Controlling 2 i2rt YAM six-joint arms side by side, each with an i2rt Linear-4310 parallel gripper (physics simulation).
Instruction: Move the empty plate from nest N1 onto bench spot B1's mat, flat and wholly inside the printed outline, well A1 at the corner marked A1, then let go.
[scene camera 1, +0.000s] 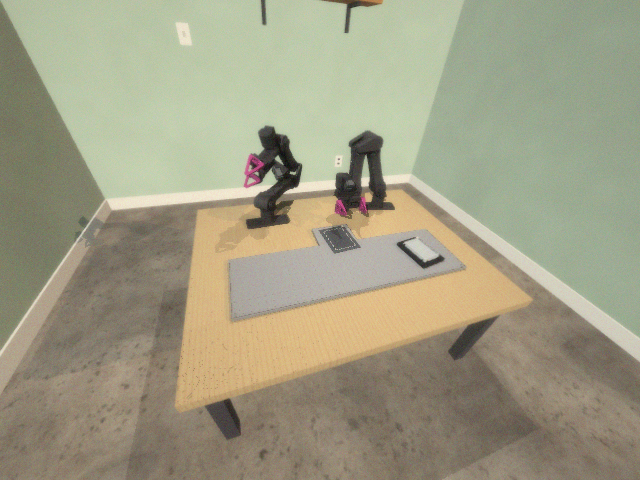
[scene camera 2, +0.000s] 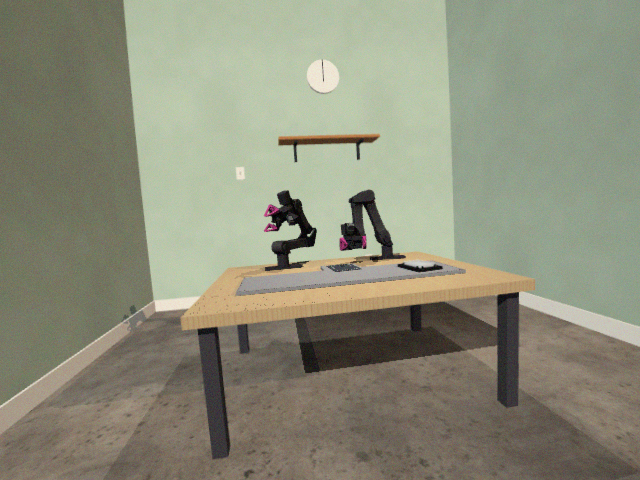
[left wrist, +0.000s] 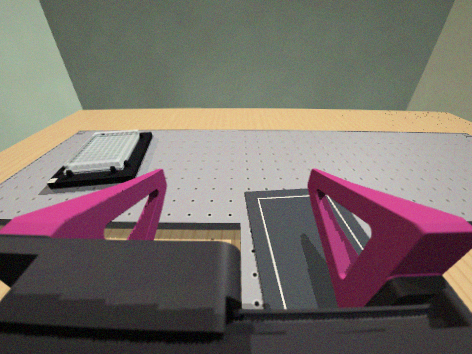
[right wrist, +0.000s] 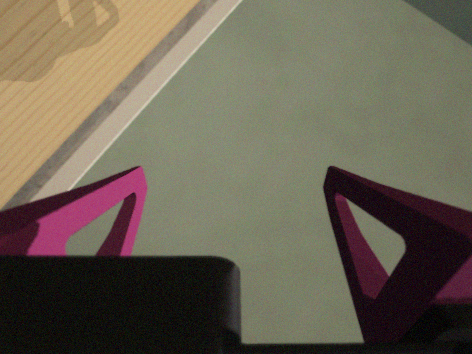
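Where they show: left gripper, between the fingertips: (scene camera 1: 356, 213) (scene camera 2: 356, 244) (left wrist: 237, 177); right gripper, between the fingertips: (scene camera 1: 245, 181) (scene camera 2: 264, 224) (right wrist: 235, 176); left arm's base, origin of its link: (scene camera 1: 376, 206) (scene camera 2: 387, 258); right arm's base, origin of its link: (scene camera 1: 268, 222) (scene camera 2: 283, 268).
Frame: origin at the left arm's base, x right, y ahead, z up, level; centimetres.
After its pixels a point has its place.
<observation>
The clear plate (scene camera 1: 422, 249) {x -7.8, y 41.3, z 3.9 cm} (scene camera 2: 421, 264) {x -7.2, y 46.6, z 3.9 cm} (left wrist: 104, 151) {x -6.6, y 38.7, z 3.7 cm} lies flat in a black nest (scene camera 1: 429, 263) {x -8.1, y 48.4, z 2.5 cm} (scene camera 2: 404, 266) {x -1.4, y 39.7, z 2.1 cm} (left wrist: 143, 152) {x -2.0, y 42.2, z 2.1 cm}, at the right in the scene views and at the left in the left wrist view. The dark mat (scene camera 1: 339, 239) {x 26.0, y 30.8, z 1.5 cm} (scene camera 2: 345, 267) {x 25.0, y 30.8, z 1.5 cm} (left wrist: 280, 235) {x 22.7, y 29.7, z 1.5 cm} has a white printed outline; the corner mark A1 cannot be made out. My left gripper (scene camera 1: 352, 208) {x 18.7, y 25.5, z 11.7 cm} (scene camera 2: 353, 242) {x 18.7, y 25.5, z 11.7 cm} (left wrist: 237, 177) {x 18.7, y 25.5, z 11.7 cm} is open and empty, above the table behind the mat, away from the plate. My right gripper (scene camera 1: 251, 171) {x 65.1, y 22.4, z 24.8 cm} (scene camera 2: 268, 219) {x 65.1, y 22.4, z 24.8 cm} (right wrist: 235, 176) {x 65.1, y 22.4, z 24.8 cm} is open and empty, raised and turned to the picture's left.
A grey perforated board (scene camera 1: 289, 281) {x 48.2, y 54.5, z 1.3 cm} (scene camera 2: 289, 281) {x 48.4, y 55.1, z 1.3 cm} (left wrist: 210, 160) {x 10.2, y 43.3, z 1.3 cm} lies on the wooden table (scene camera 1: 330, 335) {x 36.0, y 75.5, z 0.0 cm} (scene camera 2: 361, 297) {x 20.9, y 78.5, z 0.0 cm} under the nest and mat. Both arm bases stand at the table's back edge. A shelf (scene camera 2: 328, 139) hangs on the wall behind.
</observation>
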